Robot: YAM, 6 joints.
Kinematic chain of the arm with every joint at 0, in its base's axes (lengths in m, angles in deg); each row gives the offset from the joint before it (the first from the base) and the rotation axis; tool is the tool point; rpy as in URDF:
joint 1: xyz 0 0 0.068 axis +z
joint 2: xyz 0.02 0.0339 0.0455 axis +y
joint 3: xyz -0.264 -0.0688 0 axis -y
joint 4: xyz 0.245 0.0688 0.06 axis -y
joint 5: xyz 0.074 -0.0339 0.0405 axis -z
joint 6: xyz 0.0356 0 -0.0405 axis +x
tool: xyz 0 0 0 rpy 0 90 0
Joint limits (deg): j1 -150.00..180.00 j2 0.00..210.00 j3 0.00..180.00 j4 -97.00..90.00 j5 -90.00..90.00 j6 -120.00..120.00
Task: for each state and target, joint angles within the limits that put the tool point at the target. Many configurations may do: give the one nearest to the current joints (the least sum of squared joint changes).
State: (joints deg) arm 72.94 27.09 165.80 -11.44 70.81 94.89
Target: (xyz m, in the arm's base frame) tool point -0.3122 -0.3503 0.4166
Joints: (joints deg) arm 44.03 20.59 154.88 -25.10 78.09 94.89
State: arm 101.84 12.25 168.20 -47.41 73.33 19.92
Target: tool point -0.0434 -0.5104 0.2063
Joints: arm 81.27 0.62 164.86 -63.76 76.21 19.92
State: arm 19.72 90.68 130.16 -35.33 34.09 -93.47
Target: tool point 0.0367 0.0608 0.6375
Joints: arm 64.99 66.10 129.72 -44.02 12.25 -93.47
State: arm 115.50 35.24 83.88 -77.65 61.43 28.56
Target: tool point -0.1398 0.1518 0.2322
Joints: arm 140.69 76.97 53.21 -69.00 54.23 28.56
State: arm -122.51 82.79 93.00 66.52 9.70 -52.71
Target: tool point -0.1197 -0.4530 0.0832
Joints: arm -104.19 134.48 69.00 54.58 8.07 -52.71
